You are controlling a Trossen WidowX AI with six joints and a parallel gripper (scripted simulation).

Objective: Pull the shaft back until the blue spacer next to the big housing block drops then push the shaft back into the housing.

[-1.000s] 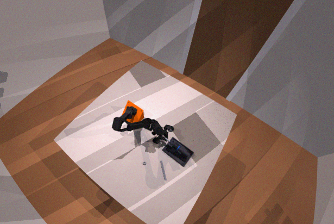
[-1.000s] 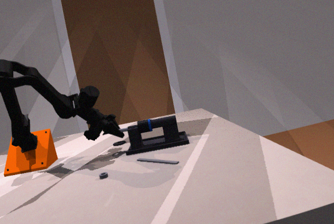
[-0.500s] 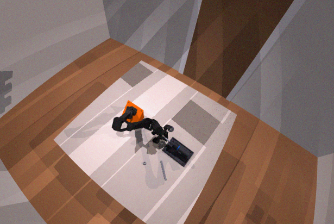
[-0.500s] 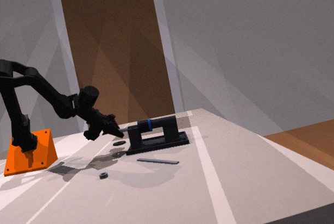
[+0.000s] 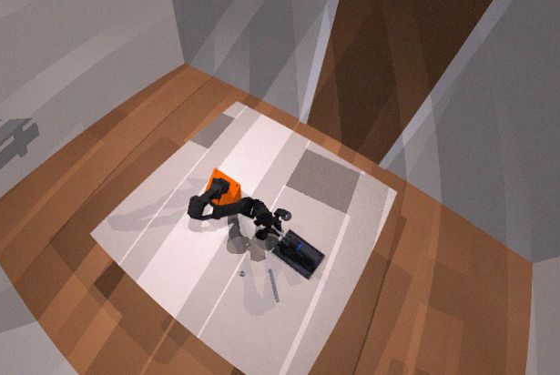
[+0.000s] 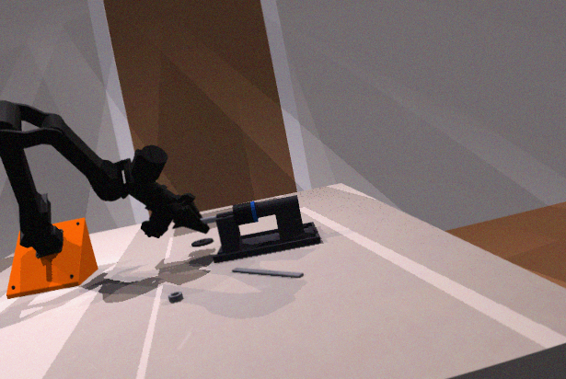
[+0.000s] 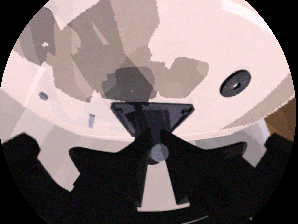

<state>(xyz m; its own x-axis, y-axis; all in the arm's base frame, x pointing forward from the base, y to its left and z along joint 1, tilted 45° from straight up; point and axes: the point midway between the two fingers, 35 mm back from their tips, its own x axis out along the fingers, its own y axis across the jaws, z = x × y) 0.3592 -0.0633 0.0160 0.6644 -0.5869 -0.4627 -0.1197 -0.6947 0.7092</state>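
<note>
Right now my gripper tip is 50 mm short of the grey shaft, 30 mm below it and 10 mm to the left of it. Also, from my gripper tip: flat bar 220 mm to the right, 100 mm ahead, 50 mm below; then blue spacer 110 mm ahead, 20 mm above, 10 mm to the right.
</note>
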